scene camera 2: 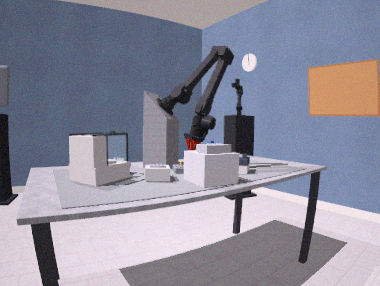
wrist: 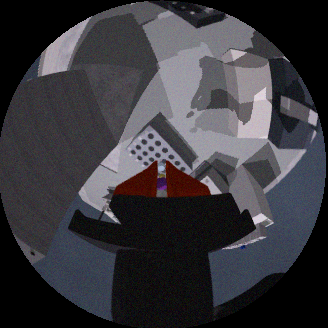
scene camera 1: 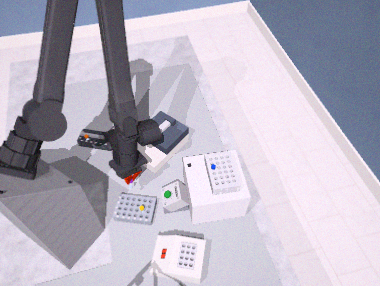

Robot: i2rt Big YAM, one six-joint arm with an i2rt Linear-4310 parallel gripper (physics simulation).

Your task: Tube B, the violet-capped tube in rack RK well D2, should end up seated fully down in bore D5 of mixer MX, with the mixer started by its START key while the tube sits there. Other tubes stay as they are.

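Where they show: gripper, between the fingertips: (wrist: 161, 164) (scene camera 1: 129, 182); arm's base, origin of its link: (scene camera 2: 164, 107) (scene camera 1: 15, 165).
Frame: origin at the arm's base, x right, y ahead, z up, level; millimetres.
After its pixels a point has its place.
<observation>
My gripper (scene camera 1: 132, 178) {x -91, y 223, z -263 mm} (scene camera 2: 192, 144) (wrist: 161, 164) {x -91, y 223, z -263 mm} is shut on tube B (scene camera 1: 131, 182) {x -79, y 235, z -242 mm} (wrist: 161, 183) {x -90, y 231, z -238 mm}, whose violet cap shows between the red fingertips. Its lower part is mostly hidden in the wrist view. The gripper is above and beyond the grey rack RK (scene camera 1: 135, 221) {x 8, y 238, z -345 mm} (scene camera 2: 178, 169) {x 2, y 292, z -339 mm} (wrist: 172, 137) {x -82, y 230, z -358 mm}, and the tube is out of the rack. A yellow-capped tube (scene camera 1: 141, 207) {x -23, y 261, z -308 mm} (scene camera 2: 181, 163) {x -23, y 267, z -312 mm} stands in the rack. The white mixer MX (scene camera 1: 220, 207) {x 13, y 511, z -265 mm} (scene camera 2: 211, 170) {x -32, y 599, z -292 mm} (wrist: 248, 192) {x -144, y 404, z -281 mm}, right of the rack in scene camera 1, carries a raised bore block with a blue-capped tube (scene camera 1: 213, 167) {x -81, y 494, z -180 mm}. A green START key (scene camera 1: 167, 194) {x -57, y 346, z -293 mm} sits on a small box beside it.
A white device (scene camera 1: 170, 270) {x 181, y 351, z -301 mm} (scene camera 2: 158, 174) {x 150, y 448, z -328 mm} with a red switch stands near the rack. A dark-lidded device (scene camera 1: 175, 137) {x -285, y 379, z -282 mm} and a black rack (scene camera 1: 102, 140) {x -323, y 99, z -329 mm} (wrist: 200, 20) with an orange-capped tube lie behind the gripper. The grey pedestal (scene camera 1: 70, 215) {x 70, y 99, z -141 mm} (scene camera 2: 160, 145) {x 50, y 114, z -228 mm} (wrist: 55, 150) {x -27, y 73, z -224 mm} is at the left.
</observation>
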